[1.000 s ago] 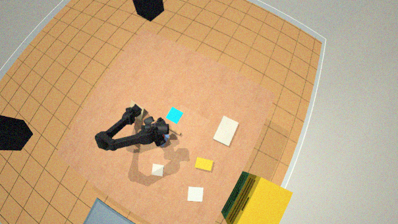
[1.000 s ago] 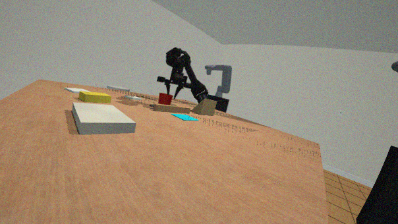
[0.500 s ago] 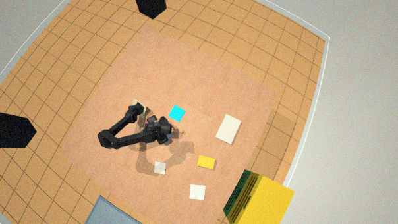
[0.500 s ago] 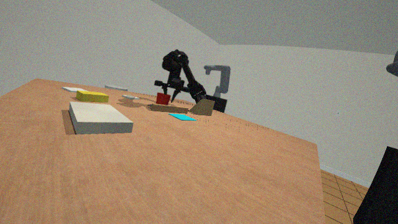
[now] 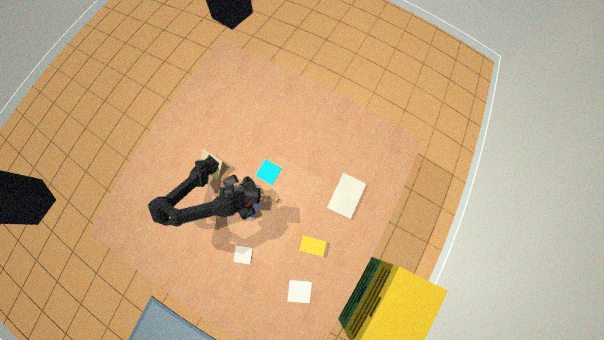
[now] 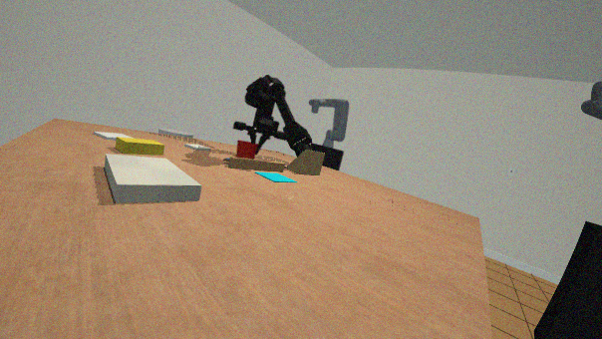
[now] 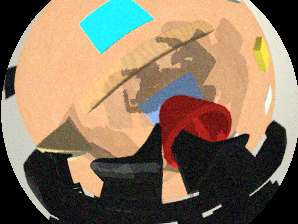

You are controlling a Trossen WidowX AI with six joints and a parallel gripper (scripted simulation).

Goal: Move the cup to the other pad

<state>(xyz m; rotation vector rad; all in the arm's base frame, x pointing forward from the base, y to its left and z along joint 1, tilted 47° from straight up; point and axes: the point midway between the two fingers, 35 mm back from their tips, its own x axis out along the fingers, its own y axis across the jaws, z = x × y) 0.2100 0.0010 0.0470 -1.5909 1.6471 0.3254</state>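
Right now my gripper tip is 4 cm above the blue pad, 3 cm short of it and 1 cm to the left of it. From my gripper tip the other things lie so: cyan pad 17 cm to the left, 4 cm below, 1 cm ahead; then wooden bar 8 cm to the left, 3 cm below, 2 cm ahead; then red cup 3 cm ahead, 1 cm to the right.
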